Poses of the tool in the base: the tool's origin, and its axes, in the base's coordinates. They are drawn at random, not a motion.
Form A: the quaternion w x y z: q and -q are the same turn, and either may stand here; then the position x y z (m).
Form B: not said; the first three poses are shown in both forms.
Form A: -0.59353 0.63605 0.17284 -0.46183 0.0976 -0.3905 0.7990
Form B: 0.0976 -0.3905 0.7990 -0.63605 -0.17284 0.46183 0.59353
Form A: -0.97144 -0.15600 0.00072 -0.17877 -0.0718 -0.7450 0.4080
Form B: -0.0718 -0.7450 0.4080 0.15600 -0.00072 0.17877 0.97144
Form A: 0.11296 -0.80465 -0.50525 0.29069 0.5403 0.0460 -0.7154
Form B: 0.5403 0.0460 -0.7154 -0.80465 -0.50525 0.29069 0.11296
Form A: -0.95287 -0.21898 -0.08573 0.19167 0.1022 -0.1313 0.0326
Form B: 0.1022 -0.1313 0.0326 0.21898 0.08573 -0.19167 0.95287
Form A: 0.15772 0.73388 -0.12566 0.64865 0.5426 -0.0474 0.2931
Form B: 0.5426 -0.0474 0.2931 0.73388 -0.12566 0.64865 0.15772
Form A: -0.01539 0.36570 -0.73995 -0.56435 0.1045 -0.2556 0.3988
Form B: 0.1045 -0.2556 0.3988 -0.36570 0.73995 0.56435 0.01539
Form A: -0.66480 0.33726 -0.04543 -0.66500 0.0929 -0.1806 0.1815
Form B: 0.0929 -0.1806 0.1815 -0.33726 0.04543 0.66500 0.66480
